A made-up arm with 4 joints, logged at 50 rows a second.
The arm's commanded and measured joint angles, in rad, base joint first. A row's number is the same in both.
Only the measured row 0 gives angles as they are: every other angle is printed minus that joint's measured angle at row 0.
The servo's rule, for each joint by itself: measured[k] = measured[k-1] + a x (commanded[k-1-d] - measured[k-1]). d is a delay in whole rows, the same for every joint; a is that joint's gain. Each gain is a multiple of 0.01, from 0.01 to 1. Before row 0 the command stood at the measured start. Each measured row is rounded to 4 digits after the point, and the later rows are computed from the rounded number. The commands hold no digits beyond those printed.
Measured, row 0: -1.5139 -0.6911 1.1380 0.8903
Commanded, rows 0 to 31: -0.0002 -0.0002 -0.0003 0.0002; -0.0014 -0.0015 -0.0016 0.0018; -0.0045 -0.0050 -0.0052 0.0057; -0.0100 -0.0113 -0.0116 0.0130; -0.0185 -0.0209 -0.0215 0.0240; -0.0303 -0.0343 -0.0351 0.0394; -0.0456 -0.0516 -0.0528 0.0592; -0.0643 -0.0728 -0.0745 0.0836; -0.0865 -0.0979 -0.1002 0.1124; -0.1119 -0.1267 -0.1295 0.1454; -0.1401 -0.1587 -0.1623 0.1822; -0.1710 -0.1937 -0.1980 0.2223; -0.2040 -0.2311 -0.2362 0.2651; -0.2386 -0.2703 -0.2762 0.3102; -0.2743 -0.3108 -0.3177 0.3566; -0.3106 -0.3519 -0.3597 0.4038; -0.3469 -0.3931 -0.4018 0.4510; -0.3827 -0.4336 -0.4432 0.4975; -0.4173 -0.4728 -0.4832 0.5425; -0.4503 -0.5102 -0.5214 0.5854; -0.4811 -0.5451 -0.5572 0.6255; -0.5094 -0.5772 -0.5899 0.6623; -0.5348 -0.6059 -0.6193 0.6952; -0.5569 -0.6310 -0.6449 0.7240; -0.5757 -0.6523 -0.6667 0.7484; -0.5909 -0.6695 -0.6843 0.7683; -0.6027 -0.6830 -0.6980 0.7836; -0.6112 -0.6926 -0.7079 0.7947; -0.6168 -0.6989 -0.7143 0.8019; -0.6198 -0.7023 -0.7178 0.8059; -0.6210 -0.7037 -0.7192 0.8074; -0.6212 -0.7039 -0.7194 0.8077
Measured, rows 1 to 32: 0.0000 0.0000 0.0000 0.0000; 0.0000 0.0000 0.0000 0.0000; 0.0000 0.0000 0.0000 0.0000; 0.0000 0.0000 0.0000 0.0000; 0.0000 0.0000 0.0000 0.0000; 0.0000 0.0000 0.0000 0.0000; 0.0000 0.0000 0.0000 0.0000; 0.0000 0.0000 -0.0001 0.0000; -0.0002 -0.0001 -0.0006 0.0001; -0.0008 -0.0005 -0.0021 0.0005; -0.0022 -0.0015 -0.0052 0.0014; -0.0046 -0.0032 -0.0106 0.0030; -0.0085 -0.0060 -0.0187 0.0055; -0.0141 -0.0101 -0.0300 0.0093; -0.0216 -0.0157 -0.0447 0.0145; -0.0313 -0.0231 -0.0630 0.0214; -0.0434 -0.0324 -0.0849 0.0301; -0.0579 -0.0438 -0.1104 0.0407; -0.0749 -0.0573 -0.1393 0.0534; -0.0943 -0.0729 -0.1713 0.0682; -0.1159 -0.0907 -0.2059 0.0851; -0.1397 -0.1105 -0.2428 0.1041; -0.1653 -0.1322 -0.2814 0.1251; -0.1925 -0.1557 -0.3211 0.1479; -0.2210 -0.1807 -0.3614 0.1724; -0.2504 -0.2070 -0.4016 0.1983; -0.2804 -0.2343 -0.4411 0.2254; -0.3105 -0.2623 -0.4794 0.2534; -0.3403 -0.2906 -0.5159 0.2820; -0.3695 -0.3190 -0.5500 0.3109; -0.3976 -0.3471 -0.5813 0.3398; -0.4243 -0.3746 -0.6095 0.3684
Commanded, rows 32 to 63: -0.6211 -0.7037 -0.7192 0.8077; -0.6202 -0.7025 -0.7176 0.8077; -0.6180 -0.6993 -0.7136 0.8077; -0.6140 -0.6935 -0.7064 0.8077; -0.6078 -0.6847 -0.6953 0.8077; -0.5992 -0.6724 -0.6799 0.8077; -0.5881 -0.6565 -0.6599 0.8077; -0.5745 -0.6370 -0.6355 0.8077; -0.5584 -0.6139 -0.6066 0.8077; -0.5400 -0.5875 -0.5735 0.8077; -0.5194 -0.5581 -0.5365 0.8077; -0.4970 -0.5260 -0.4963 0.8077; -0.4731 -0.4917 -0.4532 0.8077; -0.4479 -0.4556 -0.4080 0.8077; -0.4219 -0.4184 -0.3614 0.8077; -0.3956 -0.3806 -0.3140 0.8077; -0.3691 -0.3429 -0.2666 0.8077; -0.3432 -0.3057 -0.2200 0.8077; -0.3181 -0.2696 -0.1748 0.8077; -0.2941 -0.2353 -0.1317 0.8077; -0.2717 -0.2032 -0.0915 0.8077; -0.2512 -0.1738 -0.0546 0.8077; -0.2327 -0.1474 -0.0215 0.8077; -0.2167 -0.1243 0.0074 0.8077; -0.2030 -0.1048 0.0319 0.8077; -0.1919 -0.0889 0.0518 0.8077; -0.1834 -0.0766 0.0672 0.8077; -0.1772 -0.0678 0.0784 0.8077; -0.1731 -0.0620 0.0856 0.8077; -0.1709 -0.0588 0.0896 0.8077; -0.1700 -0.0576 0.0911 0.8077; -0.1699 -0.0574 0.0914 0.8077
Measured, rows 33 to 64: -0.4493 -0.4011 -0.6342 0.3964; -0.4723 -0.4265 -0.6553 0.4235; -0.4931 -0.4504 -0.6727 0.4495; -0.5117 -0.4728 -0.6864 0.4742; -0.5279 -0.4935 -0.6968 0.4974; -0.5419 -0.5124 -0.7042 0.5191; -0.5538 -0.5296 -0.7092 0.5393; -0.5639 -0.5453 -0.7125 0.5581; -0.5723 -0.5594 -0.7142 0.5756; -0.5792 -0.5720 -0.7140 0.5918; -0.5844 -0.5829 -0.7115 0.6069; -0.5879 -0.5921 -0.7062 0.6210; -0.5896 -0.5993 -0.6975 0.6341; -0.5894 -0.6044 -0.6851 0.6463; -0.5872 -0.6073 -0.6687 0.6576; -0.5829 -0.6079 -0.6482 0.6681; -0.5765 -0.6061 -0.6235 0.6779; -0.5679 -0.6018 -0.5948 0.6870; -0.5573 -0.5950 -0.5623 0.6954; -0.5447 -0.5857 -0.5263 0.7033; -0.5302 -0.5740 -0.4873 0.7106; -0.5140 -0.5600 -0.4458 0.7174; -0.4962 -0.5439 -0.4023 0.7237; -0.4771 -0.5258 -0.3575 0.7296; -0.4570 -0.5060 -0.3121 0.7351; -0.4362 -0.4847 -0.2668 0.7402; -0.4149 -0.4623 -0.2222 0.7449; -0.3934 -0.4390 -0.1791 0.7493; -0.3721 -0.4151 -0.1380 0.7534; -0.3512 -0.3910 -0.0996 0.7572; -0.3310 -0.3670 -0.0643 0.7607; -0.3118 -0.3434 -0.0326 0.7640
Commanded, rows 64 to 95: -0.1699 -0.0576 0.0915 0.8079; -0.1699 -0.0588 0.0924 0.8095; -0.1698 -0.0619 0.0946 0.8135; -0.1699 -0.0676 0.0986 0.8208; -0.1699 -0.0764 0.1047 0.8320; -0.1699 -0.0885 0.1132 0.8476; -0.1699 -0.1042 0.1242 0.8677; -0.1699 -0.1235 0.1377 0.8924; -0.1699 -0.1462 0.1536 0.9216; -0.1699 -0.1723 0.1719 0.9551; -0.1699 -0.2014 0.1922 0.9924; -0.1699 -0.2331 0.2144 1.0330; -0.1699 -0.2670 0.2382 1.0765; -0.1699 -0.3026 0.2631 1.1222; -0.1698 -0.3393 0.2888 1.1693; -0.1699 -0.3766 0.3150 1.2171; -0.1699 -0.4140 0.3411 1.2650; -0.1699 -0.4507 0.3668 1.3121; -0.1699 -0.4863 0.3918 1.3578; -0.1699 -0.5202 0.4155 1.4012; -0.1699 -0.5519 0.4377 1.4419; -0.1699 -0.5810 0.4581 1.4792; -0.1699 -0.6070 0.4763 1.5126; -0.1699 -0.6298 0.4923 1.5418; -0.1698 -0.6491 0.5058 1.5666; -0.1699 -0.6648 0.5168 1.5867; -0.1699 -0.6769 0.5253 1.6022; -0.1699 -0.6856 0.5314 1.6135; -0.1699 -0.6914 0.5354 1.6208; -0.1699 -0.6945 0.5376 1.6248; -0.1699 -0.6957 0.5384 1.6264; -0.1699 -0.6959 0.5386 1.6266
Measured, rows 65 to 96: -0.2938 -0.3205 -0.0047 0.7671; -0.2772 -0.2985 0.0190 0.7699; -0.2622 -0.2777 0.0386 0.7725; -0.2488 -0.2583 0.0541 0.7750; -0.2371 -0.2403 0.0658 0.7773; -0.2270 -0.2239 0.0741 0.7794; -0.2184 -0.2089 0.0798 0.7814; -0.2111 -0.1953 0.0837 0.7833; -0.2049 -0.1830 0.0866 0.7851; -0.1996 -0.1721 0.0892 0.7871; -0.1951 -0.1627 0.0923 0.7895; -0.1913 -0.1549 0.0964 0.7925; -0.1881 -0.1489 0.1019 0.7964; -0.1854 -0.1449 0.1093 0.8014; -0.1831 -0.1430 0.1187 0.8078; -0.1811 -0.1433 0.1302 0.8158; -0.1794 -0.1459 0.1440 0.8256; -0.1780 -0.1509 0.1599 0.8373; -0.1768 -0.1583 0.1779 0.8510; -0.1758 -0.1681 0.1978 0.8668; -0.1749 -0.1802 0.2193 0.8847; -0.1741 -0.1945 0.2422 0.9046; -0.1735 -0.2109 0.2662 0.9265; -0.1730 -0.2292 0.2909 0.9502; -0.1725 -0.2491 0.3159 0.9755; -0.1721 -0.2704 0.3409 1.0023; -0.1718 -0.2929 0.3655 1.0302; -0.1715 -0.3162 0.3893 1.0590; -0.1713 -0.3400 0.4120 1.0884; -0.1711 -0.3640 0.4332 1.1181; -0.1709 -0.3879 0.4527 1.1478; -0.1707 -0.4114 0.4702 1.1771
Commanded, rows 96 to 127: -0.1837 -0.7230 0.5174 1.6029; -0.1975 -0.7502 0.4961 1.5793; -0.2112 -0.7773 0.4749 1.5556; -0.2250 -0.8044 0.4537 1.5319; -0.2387 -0.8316 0.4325 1.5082; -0.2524 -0.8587 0.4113 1.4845; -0.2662 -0.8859 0.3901 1.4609; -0.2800 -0.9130 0.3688 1.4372; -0.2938 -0.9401 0.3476 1.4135; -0.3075 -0.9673 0.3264 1.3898; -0.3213 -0.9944 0.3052 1.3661; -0.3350 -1.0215 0.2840 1.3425; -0.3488 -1.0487 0.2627 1.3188; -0.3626 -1.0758 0.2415 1.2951; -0.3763 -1.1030 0.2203 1.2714; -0.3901 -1.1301 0.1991 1.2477; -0.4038 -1.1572 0.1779 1.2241; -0.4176 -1.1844 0.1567 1.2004; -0.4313 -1.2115 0.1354 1.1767; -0.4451 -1.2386 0.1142 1.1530; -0.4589 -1.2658 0.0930 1.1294; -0.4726 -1.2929 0.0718 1.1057; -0.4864 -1.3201 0.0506 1.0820; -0.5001 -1.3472 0.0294 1.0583; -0.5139 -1.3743 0.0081 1.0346; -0.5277 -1.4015 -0.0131 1.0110; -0.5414 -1.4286 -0.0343 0.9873; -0.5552 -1.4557 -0.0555 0.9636; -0.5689 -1.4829 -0.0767 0.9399; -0.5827 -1.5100 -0.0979 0.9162; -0.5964 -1.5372 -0.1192 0.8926; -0.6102 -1.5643 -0.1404 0.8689
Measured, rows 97 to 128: -0.1706 -0.4342 0.4856 1.2058; -0.1705 -0.4560 0.4987 1.2335; -0.1704 -0.4767 0.5095 1.2601; -0.1703 -0.4960 0.5180 1.2853; -0.1702 -0.5139 0.5245 1.3091; -0.1702 -0.5303 0.5291 1.3313; -0.1702 -0.5452 0.5322 1.3520; -0.1722 -0.5612 0.5273 1.3696; -0.1760 -0.5782 0.5170 1.3843; -0.1813 -0.5961 0.5031 1.3963; -0.1879 -0.6148 0.4868 1.4058; -0.1955 -0.6343 0.4689 1.4130; -0.2040 -0.6545 0.4499 1.4180; -0.2133 -0.6753 0.4302 1.4210; -0.2233 -0.6967 0.4099 1.4221; -0.2339 -0.7186 0.3893 1.4215; -0.2449 -0.7410 0.3685 1.4193; -0.2564 -0.7638 0.3476 1.4156; -0.2682 -0.7870 0.3266 1.4105; -0.2803 -0.8106 0.3055 1.4041; -0.2926 -0.8345 0.2844 1.3965; -0.3052 -0.8587 0.2632 1.3877; -0.3179 -0.8831 0.2420 1.3779; -0.3308 -0.9078 0.2208 1.3671; -0.3438 -0.9327 0.1996 1.3554; -0.3569 -0.9578 0.1784 1.3429; -0.3701 -0.9831 0.1572 1.3296; -0.3834 -1.0085 0.1360 1.3156; -0.3968 -1.0341 0.1148 1.3009; -0.4102 -1.0598 0.0936 1.2856; -0.4237 -1.0857 0.0724 1.2697; -0.4372 -1.1117 0.0512 1.2532
